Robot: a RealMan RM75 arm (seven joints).
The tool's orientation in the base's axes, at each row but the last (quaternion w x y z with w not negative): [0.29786, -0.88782, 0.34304, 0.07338]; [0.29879, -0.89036, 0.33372, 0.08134]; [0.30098, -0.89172, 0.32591, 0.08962]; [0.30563, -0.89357, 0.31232, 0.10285]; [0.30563, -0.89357, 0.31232, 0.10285]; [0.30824, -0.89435, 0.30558, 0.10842]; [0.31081, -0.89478, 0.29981, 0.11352]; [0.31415, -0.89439, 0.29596, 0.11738]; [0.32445, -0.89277, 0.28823, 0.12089]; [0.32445, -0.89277, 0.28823, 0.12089]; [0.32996, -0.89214, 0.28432, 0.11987]
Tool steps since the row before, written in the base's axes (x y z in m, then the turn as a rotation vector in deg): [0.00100, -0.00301, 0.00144, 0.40, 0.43, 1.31]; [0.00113, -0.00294, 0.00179, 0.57, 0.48, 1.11]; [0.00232, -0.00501, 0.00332, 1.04, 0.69, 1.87]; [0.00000, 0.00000, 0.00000, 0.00, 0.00, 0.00]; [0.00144, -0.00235, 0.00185, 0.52, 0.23, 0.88]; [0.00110, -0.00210, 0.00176, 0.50, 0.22, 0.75]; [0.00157, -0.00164, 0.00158, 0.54, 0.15, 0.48]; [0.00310, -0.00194, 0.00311, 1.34, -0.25, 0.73]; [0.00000, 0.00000, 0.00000, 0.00, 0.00, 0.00]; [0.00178, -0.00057, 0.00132, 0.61, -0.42, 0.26]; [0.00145, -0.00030, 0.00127, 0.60, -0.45, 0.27]
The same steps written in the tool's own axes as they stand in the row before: [0.00197, 0.00043, -0.00284, -0.38, -1.14, -0.78]; [0.00185, 0.00018, -0.00311, -0.21, -1.18, -0.58]; [0.00325, -0.00002, -0.00556, -0.23, -1.97, -1.05]; [0.00000, 0.00000, 0.00000, 0.00, 0.00, 0.00]; [0.00160, -0.00033, -0.00289, -0.04, -0.89, -0.55]; [0.00120, -0.00022, -0.00269, 0.00, -0.81, -0.46]; [0.00140, -0.00070, -0.00228, 0.17, -0.66, -0.29]; [0.00212, -0.00218, -0.00371, 0.89, -1.01, -0.76]; [0.00000, 0.00000, 0.00000, 0.00, 0.00, 0.00]; [0.00115, -0.00137, -0.00142, 0.57, -0.23, -0.49]; [0.00079, -0.00133, -0.00119, 0.57, -0.21, -0.51]
